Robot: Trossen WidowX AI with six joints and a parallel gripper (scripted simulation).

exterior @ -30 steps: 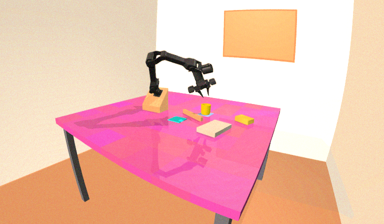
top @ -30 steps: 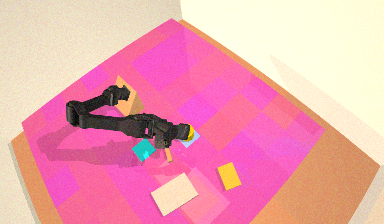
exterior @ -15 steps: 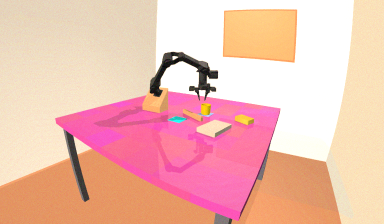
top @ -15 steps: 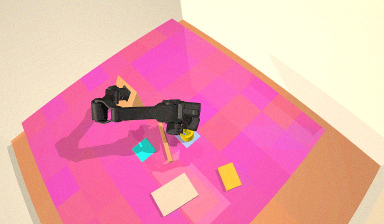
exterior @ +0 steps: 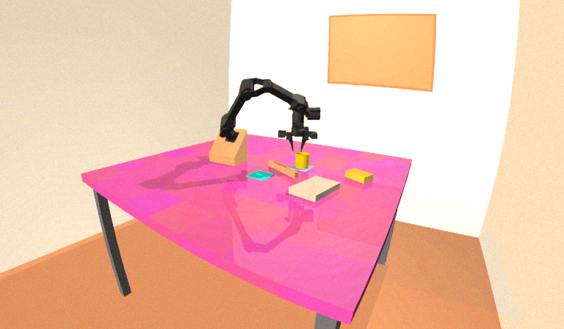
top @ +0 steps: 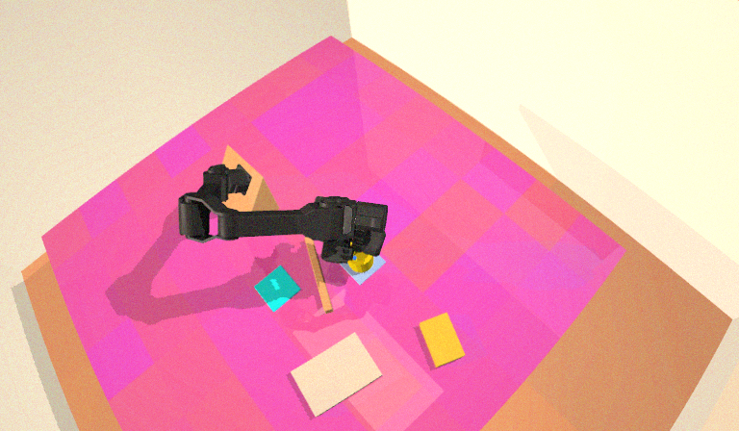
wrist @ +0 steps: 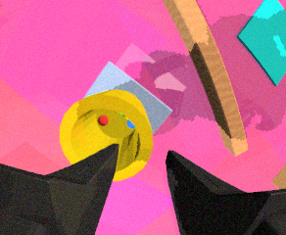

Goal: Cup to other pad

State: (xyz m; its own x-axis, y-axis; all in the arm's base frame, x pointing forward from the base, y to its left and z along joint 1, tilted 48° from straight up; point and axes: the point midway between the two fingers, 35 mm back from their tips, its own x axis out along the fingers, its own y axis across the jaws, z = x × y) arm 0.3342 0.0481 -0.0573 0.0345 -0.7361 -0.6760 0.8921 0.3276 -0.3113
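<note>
Now: gripper tip 20 mm short of the yellow cup, 10 mm to the right of it and 40 mm above it. The rest, counted from my gripper tip: wooden stick: 30 mm behind, 90 mm to the right, 70 mm below; cyan pad: 80 mm behind, 190 mm to the right, 90 mm below; beige slab: 190 mm ahead, 230 mm to the right, 70 mm below.
</note>
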